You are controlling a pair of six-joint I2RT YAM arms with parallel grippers.
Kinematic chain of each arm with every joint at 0, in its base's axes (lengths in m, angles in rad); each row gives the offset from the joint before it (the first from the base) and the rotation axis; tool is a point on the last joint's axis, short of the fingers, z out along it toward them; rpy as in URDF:
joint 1: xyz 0 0 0.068 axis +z
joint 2: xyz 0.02 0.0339 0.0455 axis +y
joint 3: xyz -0.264 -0.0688 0 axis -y
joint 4: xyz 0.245 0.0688 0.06 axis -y
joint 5: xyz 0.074 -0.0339 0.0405 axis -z
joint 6: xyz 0.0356 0 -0.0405 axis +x
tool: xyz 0 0 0 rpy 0 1.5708 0
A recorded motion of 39 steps. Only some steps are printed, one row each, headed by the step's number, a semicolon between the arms.
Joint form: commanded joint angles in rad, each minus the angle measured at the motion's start. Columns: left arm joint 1, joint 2, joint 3, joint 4, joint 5, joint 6; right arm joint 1, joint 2, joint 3, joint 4, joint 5, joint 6.
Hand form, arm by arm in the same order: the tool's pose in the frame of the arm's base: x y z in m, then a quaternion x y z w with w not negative. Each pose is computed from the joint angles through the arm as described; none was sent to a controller.
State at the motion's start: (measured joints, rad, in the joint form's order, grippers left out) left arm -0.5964 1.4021 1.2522 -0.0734 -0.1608 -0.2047; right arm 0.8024 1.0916 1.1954 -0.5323 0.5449 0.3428
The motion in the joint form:
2: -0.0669 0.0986 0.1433 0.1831 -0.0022 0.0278; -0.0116 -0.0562 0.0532 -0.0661 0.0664 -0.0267
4: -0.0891 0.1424 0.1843 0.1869 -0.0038 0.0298; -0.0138 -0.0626 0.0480 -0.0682 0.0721 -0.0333
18: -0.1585 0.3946 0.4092 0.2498 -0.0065 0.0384; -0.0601 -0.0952 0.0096 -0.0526 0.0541 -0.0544
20: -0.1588 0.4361 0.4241 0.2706 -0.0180 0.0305; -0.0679 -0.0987 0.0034 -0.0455 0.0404 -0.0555
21: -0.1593 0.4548 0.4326 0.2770 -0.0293 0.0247; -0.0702 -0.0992 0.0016 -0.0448 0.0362 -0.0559
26: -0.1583 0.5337 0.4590 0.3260 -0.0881 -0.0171; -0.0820 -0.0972 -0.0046 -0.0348 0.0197 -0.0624
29: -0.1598 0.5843 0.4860 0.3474 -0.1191 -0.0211; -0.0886 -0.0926 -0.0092 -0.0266 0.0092 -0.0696
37: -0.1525 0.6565 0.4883 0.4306 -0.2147 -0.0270; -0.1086 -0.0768 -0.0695 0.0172 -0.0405 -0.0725
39: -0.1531 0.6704 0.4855 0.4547 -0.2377 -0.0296; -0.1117 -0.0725 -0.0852 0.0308 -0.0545 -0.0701
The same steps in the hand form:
2: 0.2877 -0.2175 0.4113 0.11333 0.69637 -0.23564 0.66835; 0.1606 0.1333 0.4123 -0.02257 0.80830 0.06773 0.58443
4: 0.2918 -0.2311 0.4113 0.12108 0.69472 -0.24202 0.66644; 0.1598 0.1316 0.4116 -0.02287 0.80812 0.06274 0.58523
18: 0.3238 -0.2965 0.4017 0.14246 0.67783 -0.26774 0.66975; 0.1609 0.1204 0.4066 -0.01610 0.80715 0.05254 0.58778
20: 0.3321 -0.3040 0.3917 0.13659 0.68116 -0.26572 0.66840; 0.1616 0.1194 0.4058 -0.01659 0.80695 0.05636 0.58768
21: 0.3358 -0.3072 0.3874 0.13131 0.68359 -0.26346 0.66787; 0.1618 0.1192 0.4053 -0.01714 0.80735 0.05703 0.58706
26: 0.3520 -0.3190 0.3671 0.09629 0.69077 -0.25728 0.66886; 0.1642 0.1187 0.4038 -0.01947 0.80786 0.05848 0.58614
29: 0.3610 -0.3270 0.3558 0.08473 0.69313 -0.24852 0.67129; 0.1663 0.1193 0.4022 -0.02292 0.80864 0.05824 0.58496
37: 0.3768 -0.3324 0.3313 0.04408 0.69273 -0.21932 0.68562; 0.1757 0.1237 0.3832 -0.03547 0.81903 0.06277 0.56920
39: 0.3789 -0.3338 0.3261 0.03397 0.69096 -0.21442 0.68952; 0.1778 0.1252 0.3783 -0.03816 0.82129 0.06645 0.56534

